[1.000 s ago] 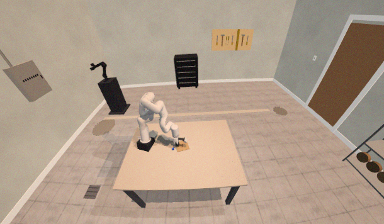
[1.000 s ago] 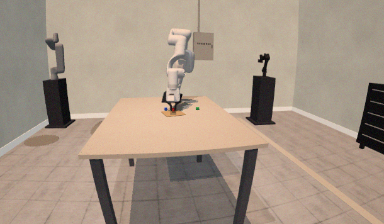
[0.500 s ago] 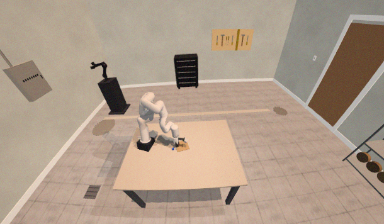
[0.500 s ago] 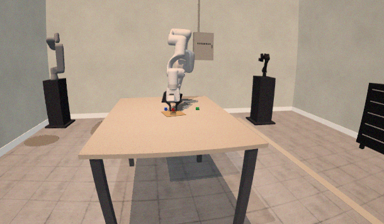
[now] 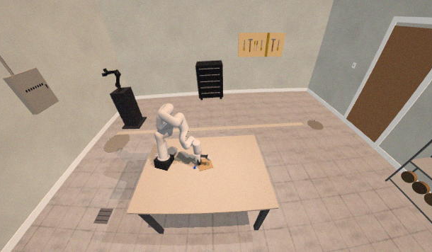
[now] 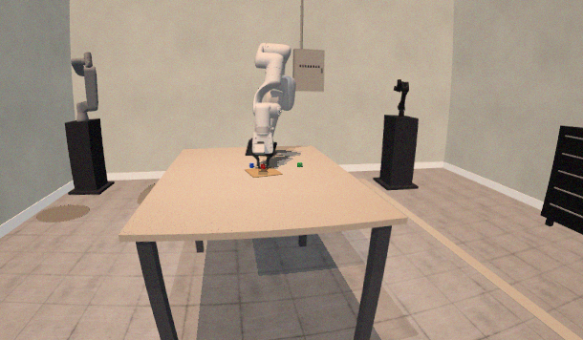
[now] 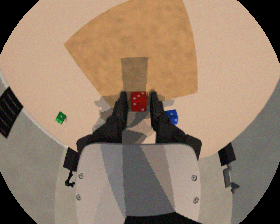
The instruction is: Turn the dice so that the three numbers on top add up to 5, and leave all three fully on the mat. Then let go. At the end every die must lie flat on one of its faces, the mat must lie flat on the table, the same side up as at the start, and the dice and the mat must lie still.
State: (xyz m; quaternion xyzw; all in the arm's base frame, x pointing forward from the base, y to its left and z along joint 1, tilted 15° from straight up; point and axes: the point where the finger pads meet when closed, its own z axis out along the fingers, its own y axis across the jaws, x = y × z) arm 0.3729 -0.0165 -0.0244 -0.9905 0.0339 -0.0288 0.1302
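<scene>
Now: hand 2 cm above the red die. Round my hand: green die 3 cm behind, 19 cm to the left, 2 cm below; then blue die 4 cm behind, 5 cm to the right, 2 cm below; then brown mat 5 cm ahead, 3 cm below.
</scene>
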